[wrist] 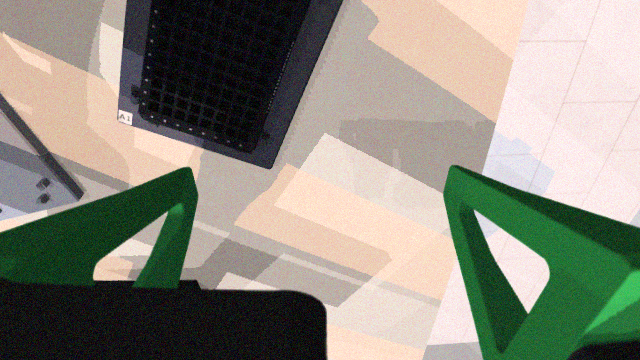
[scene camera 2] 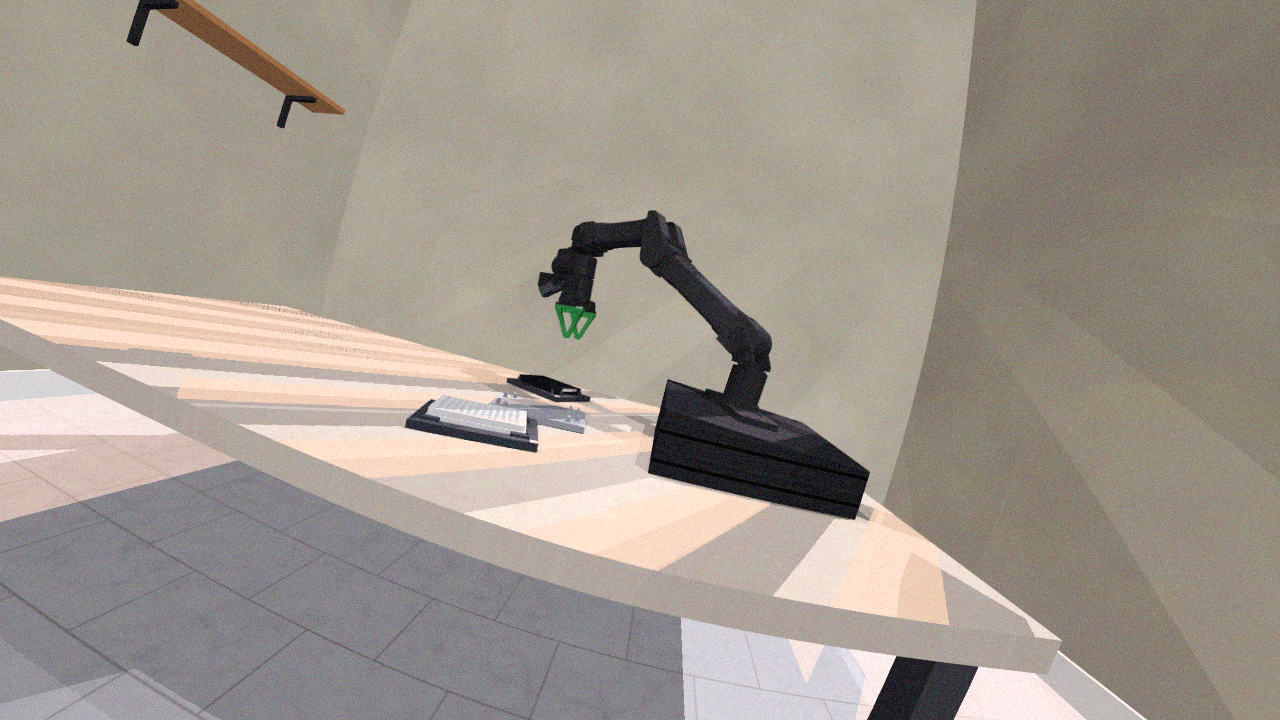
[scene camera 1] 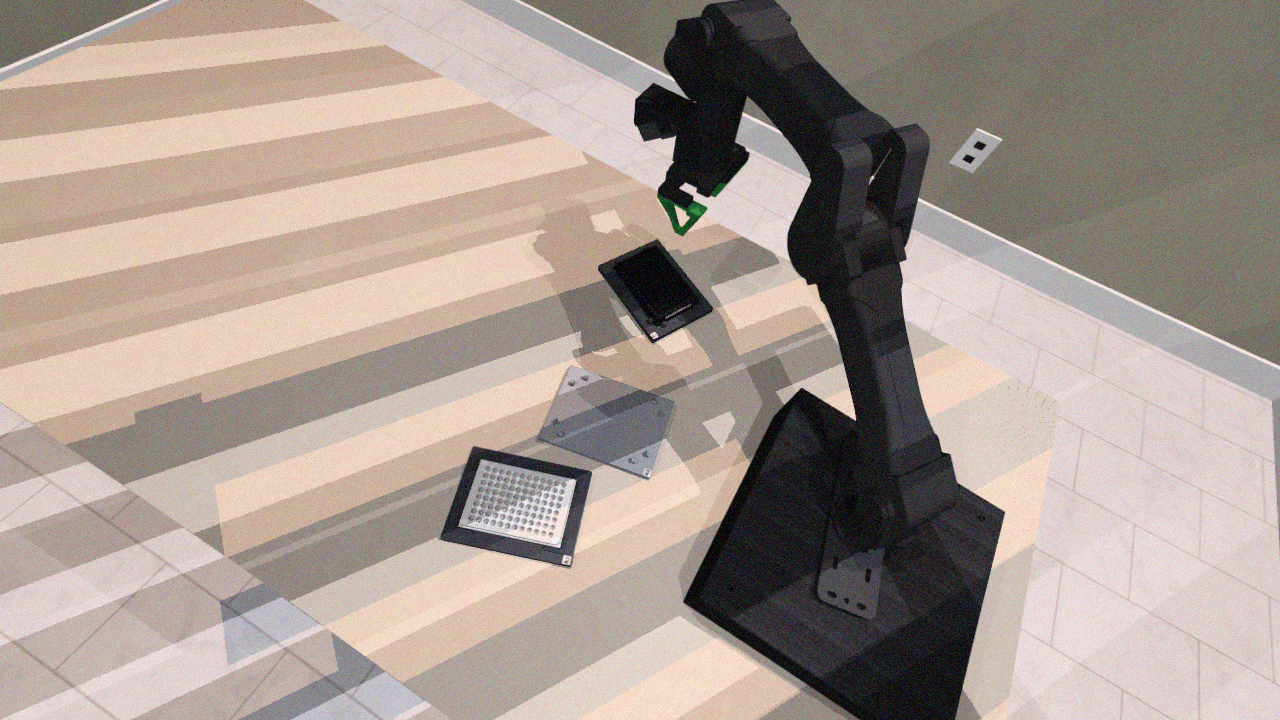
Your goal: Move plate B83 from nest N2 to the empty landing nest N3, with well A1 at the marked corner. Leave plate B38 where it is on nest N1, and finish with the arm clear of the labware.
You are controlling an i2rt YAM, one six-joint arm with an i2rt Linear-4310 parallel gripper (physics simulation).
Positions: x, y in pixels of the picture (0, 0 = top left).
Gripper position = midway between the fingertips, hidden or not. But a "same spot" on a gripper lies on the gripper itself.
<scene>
my gripper: wrist 320, 180; scene camera 2; scene camera 1
same spot on my gripper: [scene camera 1: 669, 194] = [scene camera 2: 562, 303]
</scene>
